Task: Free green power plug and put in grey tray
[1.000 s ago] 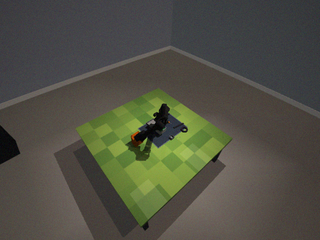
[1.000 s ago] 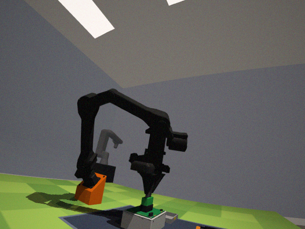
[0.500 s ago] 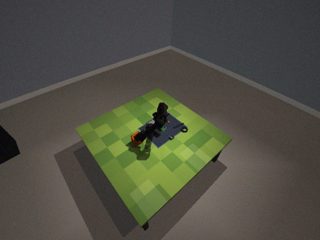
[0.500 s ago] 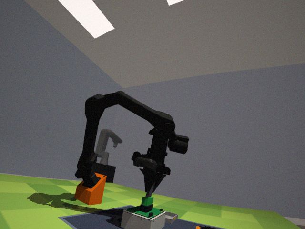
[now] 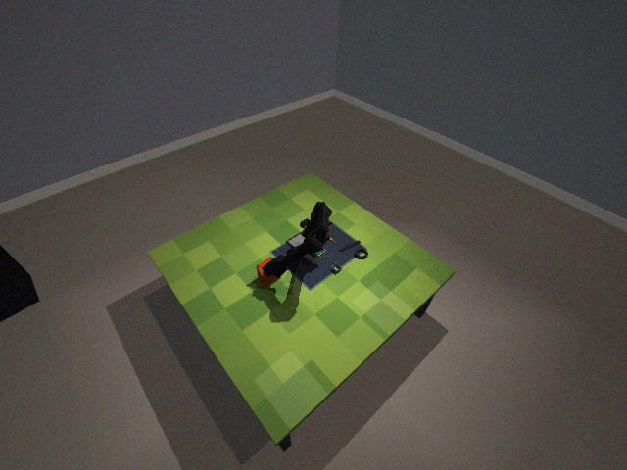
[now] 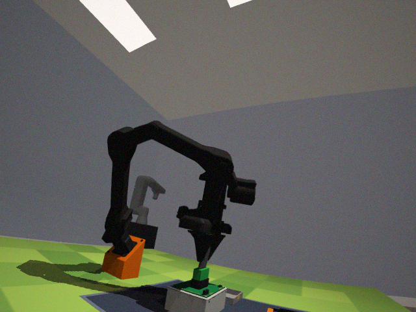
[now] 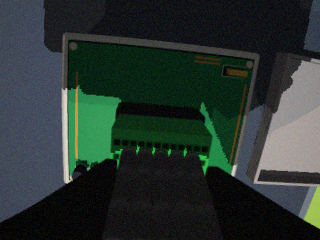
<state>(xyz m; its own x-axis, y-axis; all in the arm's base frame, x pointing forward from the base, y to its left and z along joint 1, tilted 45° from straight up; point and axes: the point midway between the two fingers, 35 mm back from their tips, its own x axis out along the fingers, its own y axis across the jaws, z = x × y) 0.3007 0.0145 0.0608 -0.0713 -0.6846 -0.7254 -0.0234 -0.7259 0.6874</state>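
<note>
Right now the green power plug is 20 mm below my gripper tip. From my gripper tip the other things lie so: dark mat 110 mm below, 50 mm ahead; then dark bar 210 mm ahead, 110 mm to the right, 110 mm below.
</note>
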